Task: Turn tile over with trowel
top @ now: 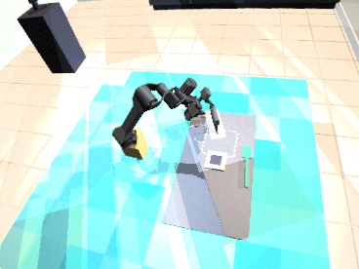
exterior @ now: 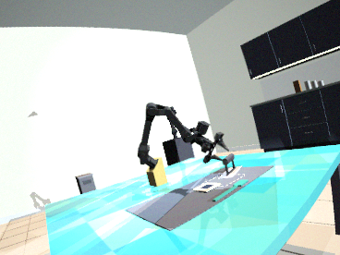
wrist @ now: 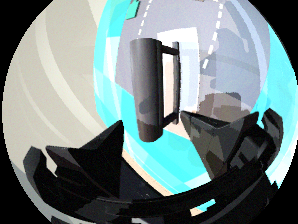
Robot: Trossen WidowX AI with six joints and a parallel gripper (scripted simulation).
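Right now the white tile is 5 cm ahead of my gripper tip, 25 cm to the right of it and 8 cm below it. From my gripper tip the other things lie so: grey mat (5 cm ahead, 25 cm to the right, 11 cm below); teal tool (19 cm ahead, 24 cm to the right, 8 cm below).
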